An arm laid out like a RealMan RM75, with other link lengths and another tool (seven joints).
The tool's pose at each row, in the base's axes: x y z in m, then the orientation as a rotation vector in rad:
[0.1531, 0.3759, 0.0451, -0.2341, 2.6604, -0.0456]
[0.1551, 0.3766, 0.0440, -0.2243, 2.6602, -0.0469]
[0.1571, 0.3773, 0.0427, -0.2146, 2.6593, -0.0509]
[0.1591, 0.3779, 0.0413, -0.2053, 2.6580, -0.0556]
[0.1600, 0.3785, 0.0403, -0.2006, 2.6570, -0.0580]
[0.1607, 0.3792, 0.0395, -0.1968, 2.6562, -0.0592]
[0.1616, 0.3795, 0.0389, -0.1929, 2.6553, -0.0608]
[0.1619, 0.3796, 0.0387, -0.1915, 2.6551, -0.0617]
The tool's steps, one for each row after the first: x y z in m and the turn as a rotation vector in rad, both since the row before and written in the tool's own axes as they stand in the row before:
[-0.0014, 0.0005, 0.0019, 0.0027, -0.0007, 0.0067]
[-0.0013, 0.0005, 0.0021, 0.0046, -0.0011, 0.0061]
[-0.0012, 0.0004, 0.0022, 0.0051, -0.0014, 0.0057]
[-0.0004, 0.0005, 0.0013, 0.0026, -0.0010, 0.0029]
[-0.0004, 0.0007, 0.0010, 0.0016, -0.0009, 0.0025]
[-0.0006, 0.0002, 0.0009, 0.0019, -0.0010, 0.0025]
[-0.0002, 0.0001, 0.0003, 0.0009, -0.0002, 0.0008]

